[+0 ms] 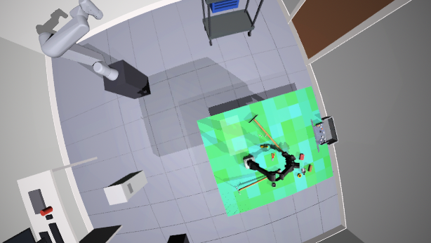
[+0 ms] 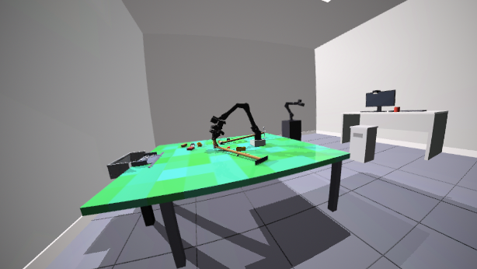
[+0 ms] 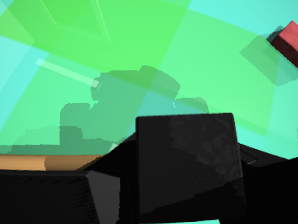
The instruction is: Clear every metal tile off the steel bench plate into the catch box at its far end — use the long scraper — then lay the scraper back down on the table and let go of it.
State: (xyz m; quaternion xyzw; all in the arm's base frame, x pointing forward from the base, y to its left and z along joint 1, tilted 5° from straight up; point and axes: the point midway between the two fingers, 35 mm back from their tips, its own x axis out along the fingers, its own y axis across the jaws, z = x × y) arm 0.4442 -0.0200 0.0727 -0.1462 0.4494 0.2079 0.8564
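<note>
Now: gripper tip 240 mm to the right of the long scraper, 150 mm past it and 30 mm above it. From my gripper tip the other things lie so: red block (240 mm ahead, 140 mm to the right, 90 mm below); red-handled tool (150 mm behind, 100 mm below, 30 mm to the right); yellow piece (240 mm behind, 150 mm to the left, 80 mm below).
</note>
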